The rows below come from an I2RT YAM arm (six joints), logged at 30 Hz.
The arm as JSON. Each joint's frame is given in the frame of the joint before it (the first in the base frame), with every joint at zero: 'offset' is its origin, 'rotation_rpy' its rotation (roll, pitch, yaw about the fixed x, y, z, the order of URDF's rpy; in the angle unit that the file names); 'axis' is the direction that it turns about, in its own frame. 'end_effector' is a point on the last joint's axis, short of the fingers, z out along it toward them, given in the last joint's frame.
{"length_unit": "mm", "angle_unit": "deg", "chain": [
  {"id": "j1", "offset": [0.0, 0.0, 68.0], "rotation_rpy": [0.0, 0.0, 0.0], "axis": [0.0, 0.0, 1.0]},
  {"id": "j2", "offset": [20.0, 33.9, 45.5], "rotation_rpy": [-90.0, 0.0, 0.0], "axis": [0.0, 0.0, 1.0]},
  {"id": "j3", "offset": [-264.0, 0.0, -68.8], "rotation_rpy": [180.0, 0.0, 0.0], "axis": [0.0, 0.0, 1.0]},
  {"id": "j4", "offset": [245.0, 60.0, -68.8], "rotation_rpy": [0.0, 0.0, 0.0], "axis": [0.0, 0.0, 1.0]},
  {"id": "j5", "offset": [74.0, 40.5, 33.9], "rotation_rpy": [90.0, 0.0, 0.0], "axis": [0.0, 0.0, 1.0]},
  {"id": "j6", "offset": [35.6, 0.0, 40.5], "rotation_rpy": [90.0, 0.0, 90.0], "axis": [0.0, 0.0, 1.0]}
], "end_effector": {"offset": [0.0, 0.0, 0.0], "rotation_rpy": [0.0, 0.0, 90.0]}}
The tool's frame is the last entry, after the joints.
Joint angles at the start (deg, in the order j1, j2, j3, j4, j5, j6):
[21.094, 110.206, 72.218, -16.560, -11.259, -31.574]
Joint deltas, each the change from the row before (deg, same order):
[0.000, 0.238, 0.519, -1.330, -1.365, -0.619]
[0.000, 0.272, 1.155, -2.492, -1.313, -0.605]
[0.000, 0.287, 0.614, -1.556, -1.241, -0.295]
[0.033, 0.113, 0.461, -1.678, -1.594, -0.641]
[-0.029, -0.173, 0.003, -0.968, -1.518, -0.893]
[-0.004, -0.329, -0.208, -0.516, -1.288, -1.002]
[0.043, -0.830, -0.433, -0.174, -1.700, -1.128]
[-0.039, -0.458, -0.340, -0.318, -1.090, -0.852]
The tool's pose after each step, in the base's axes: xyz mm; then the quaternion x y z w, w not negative. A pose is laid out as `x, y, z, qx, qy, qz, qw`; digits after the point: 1 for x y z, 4 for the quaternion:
374.3, 152.7, 168.8, -0.4548, 0.8341, 0.0761, 0.3027
374.1, 153.5, 170.4, -0.4620, 0.8333, 0.0872, 0.2906
373.6, 154.1, 170.1, -0.4664, 0.8328, 0.0982, 0.2814
372.0, 154.8, 170.3, -0.4737, 0.8302, 0.1116, 0.2719
370.0, 154.7, 170.8, -0.4820, 0.8253, 0.1231, 0.2673
367.9, 154.7, 171.7, -0.4907, 0.8192, 0.1320, 0.2660
364.8, 154.9, 175.2, -0.5011, 0.8095, 0.1432, 0.2703
362.6, 154.4, 176.4, -0.5079, 0.8038, 0.1505, 0.2706

